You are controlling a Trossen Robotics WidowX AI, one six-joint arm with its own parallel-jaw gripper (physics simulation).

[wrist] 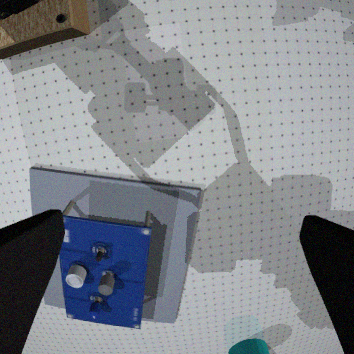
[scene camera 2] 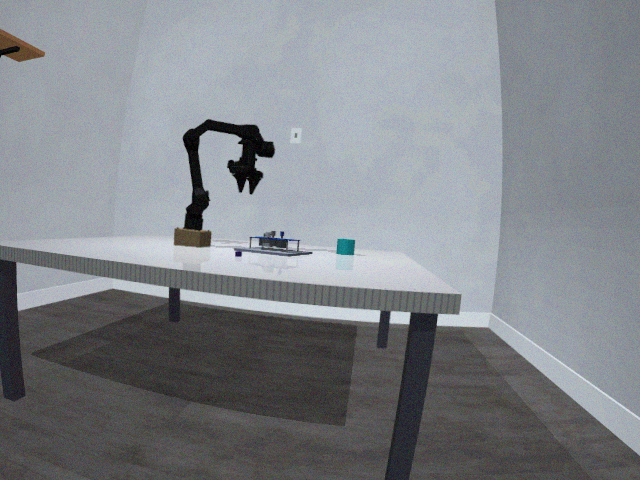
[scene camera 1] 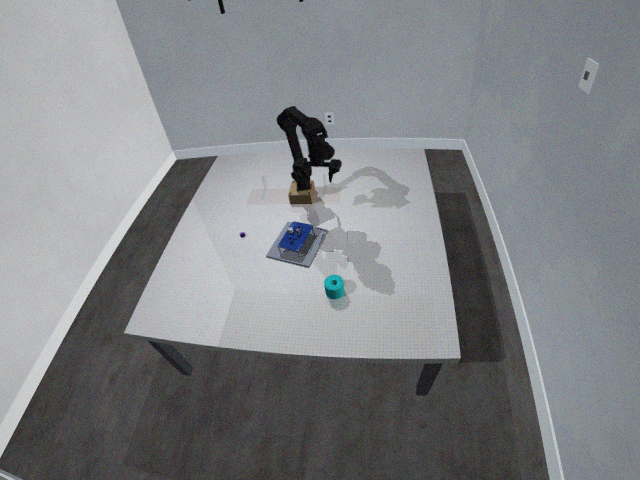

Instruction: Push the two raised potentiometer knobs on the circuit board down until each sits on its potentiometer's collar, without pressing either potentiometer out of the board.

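Frame: origin at the arm's base, x left, y back, z up, level; centimetres.
Seen in the pictures: gripper, between the fingertips: (wrist: pixel 185 226) (scene camera 2: pixel 245 193) (scene camera 1: pixel 320 181); arm's base, origin of its link: (scene camera 2: pixel 192 229) (scene camera 1: pixel 303 186).
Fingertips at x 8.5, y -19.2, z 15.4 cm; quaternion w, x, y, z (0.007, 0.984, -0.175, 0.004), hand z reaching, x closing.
Note:
Offsets run from my fingertips to a thing's top centre. "*": to the spot under its first point.
A blue circuit board @(* dx -11.8, dy -18.8, dz -16.8 cm) (scene camera 1: pixel 299 244) (scene camera 2: pixel 290 239) (wrist: pixel 131 260) stands on thin posts above a grey base plate (scene camera 1: pixel 317 246) (scene camera 2: pixel 305 253) (wrist: pixel 47 186). A light grey knob @(dx -15.1, dy -11.2, dz -14.4 cm) (scene camera 1: pixel 290 230) (wrist: pixel 76 276) and a darker grey knob @(dx -12.0, dy -12.9, dz -14.0 cm) (wrist: pixel 106 283) stand side by side on it. Their height above their collars cannot be told. A small toggle @(* dx -11.2, dy -9.4, dz -15.9 cm) (wrist: pixel 100 252) stands on the base side of the knobs, and a small dark-blue part @(* dx -15.1, dy -17.0, dz -16.6 cm) (wrist: pixel 100 303) on the opposite side. My gripper (scene camera 2: pixel 246 191) (wrist: pixel 185 226) is open and empty, pointing down high above the table, off to one side of the board in the wrist view.
A teal cylinder @(dx +0.2, dy -41.4, dz -15.6 cm) (scene camera 1: pixel 334 287) (scene camera 2: pixel 345 246) (wrist: pixel 249 346) stands on the table beyond the base plate. A small dark purple object @(dx -38.7, dy -4.0, dz -20.1 cm) (scene camera 1: pixel 242 234) (scene camera 2: pixel 238 253) lies on the other side of the board. The arm's wooden base block (scene camera 1: pixel 301 195) (scene camera 2: pixel 192 237) (wrist: pixel 75 20) is behind the board.

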